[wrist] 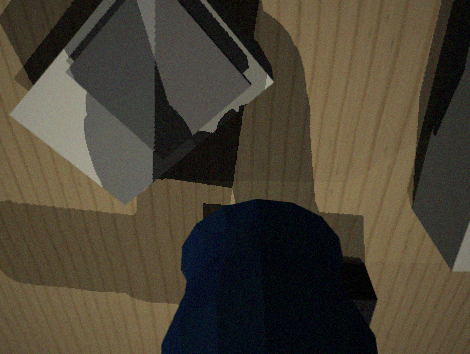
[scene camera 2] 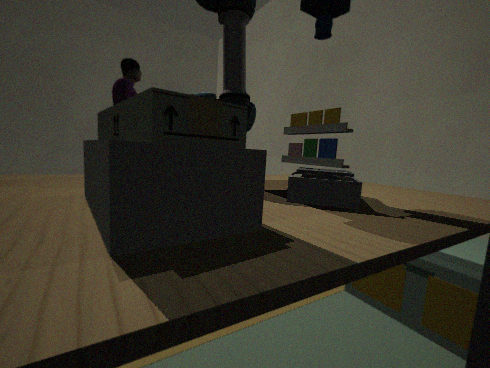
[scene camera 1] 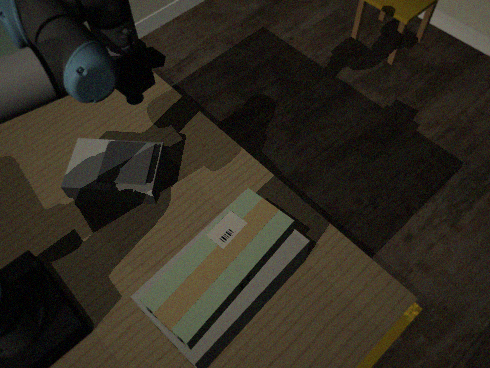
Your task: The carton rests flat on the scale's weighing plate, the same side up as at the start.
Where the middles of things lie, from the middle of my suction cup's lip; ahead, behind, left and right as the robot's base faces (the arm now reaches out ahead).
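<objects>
Relative to the scale [scene camera 1: 99, 169], my suction cup is now 60 mm beyond, 130 mm to the right of and 340 mm above it. Distances counted from my suction cup: carton [scene camera 2: 155, 115], 90 mm behind, 310 mm to the right, 230 mm below; large grey block [scene camera 2: 143, 196], slightly behind, well to the right, well below.
</objects>
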